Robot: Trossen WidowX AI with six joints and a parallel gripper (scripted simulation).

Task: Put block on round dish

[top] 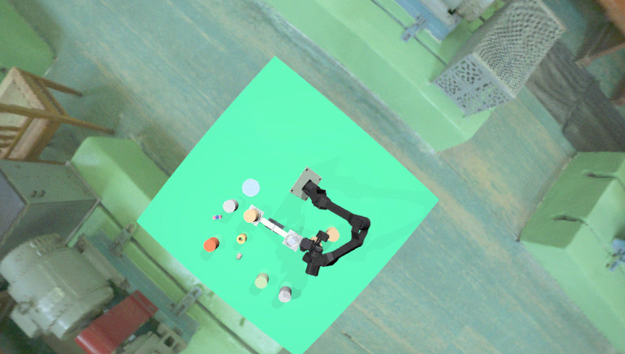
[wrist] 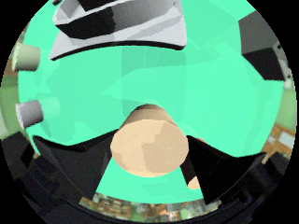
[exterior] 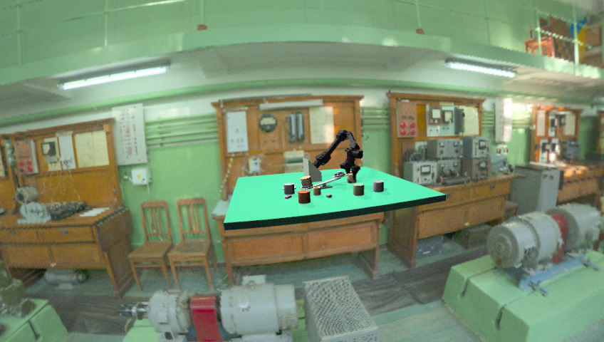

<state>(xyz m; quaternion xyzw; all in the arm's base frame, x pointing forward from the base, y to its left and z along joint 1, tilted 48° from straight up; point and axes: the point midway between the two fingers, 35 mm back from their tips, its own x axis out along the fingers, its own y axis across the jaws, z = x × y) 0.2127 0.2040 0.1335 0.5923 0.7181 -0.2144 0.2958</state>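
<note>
My gripper tip is now 6 cm short of the grey block, 11 cm to the left of it and 5 cm below it. Also, from my gripper tip: pale green cylinder: 38 cm ahead, 8 cm to the right; pale blue round dish: 48 cm to the right, 3 cm below; yellow ring: 25 cm ahead, 33 cm to the right, 1 cm below.
</note>
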